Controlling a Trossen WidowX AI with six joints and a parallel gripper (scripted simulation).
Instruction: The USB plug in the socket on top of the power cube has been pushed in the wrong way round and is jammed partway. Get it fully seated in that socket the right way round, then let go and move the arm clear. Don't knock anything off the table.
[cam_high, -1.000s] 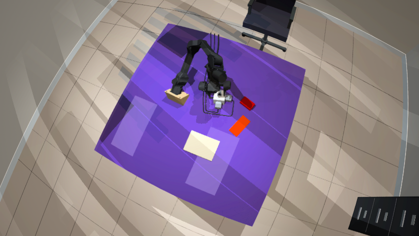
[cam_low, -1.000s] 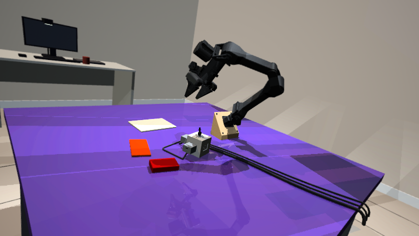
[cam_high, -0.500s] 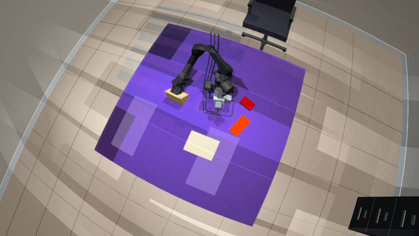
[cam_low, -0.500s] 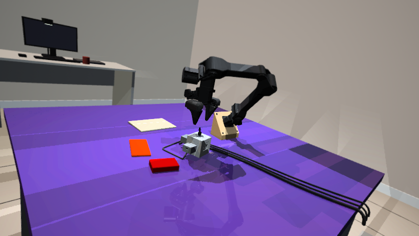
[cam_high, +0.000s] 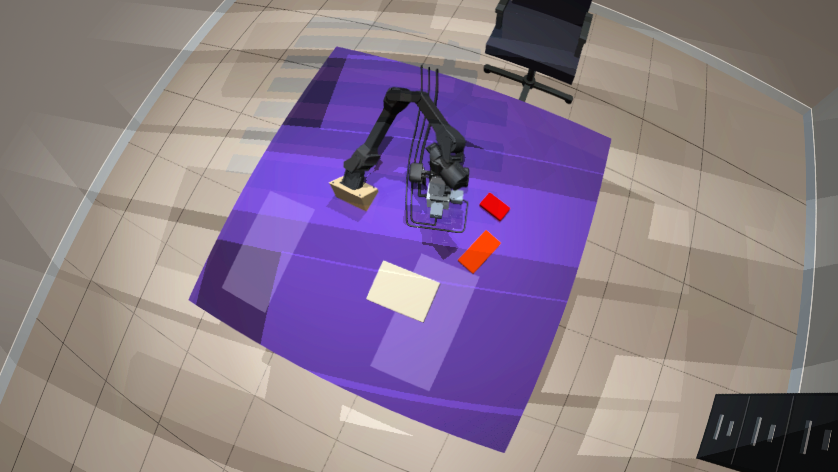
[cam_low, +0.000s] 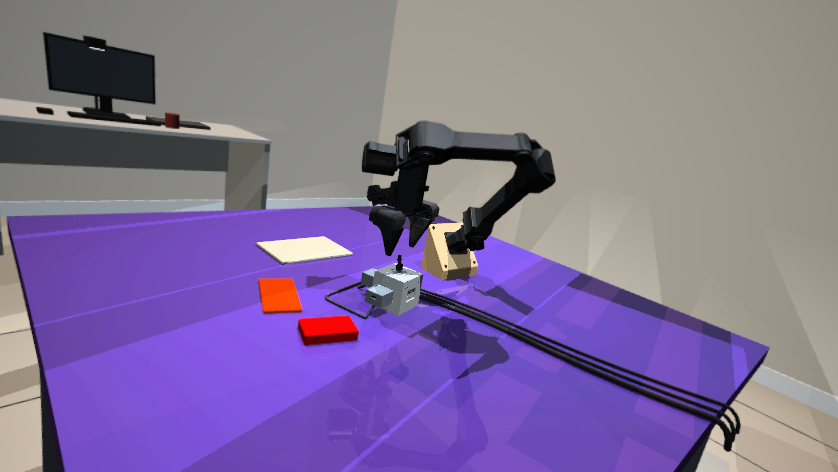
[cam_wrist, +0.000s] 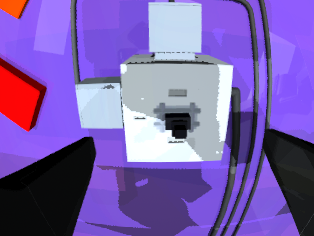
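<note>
Now: gripper tip 3 cm above the dark USB plug. The rest, counted from my gripper tip: cream plate (6 cm ahead, 35 cm to the right, 12 cm below); orange slab (21 cm ahead, 10 cm to the right, 12 cm below); red block (19 cm ahead, 7 cm to the left, 11 cm below).
</note>
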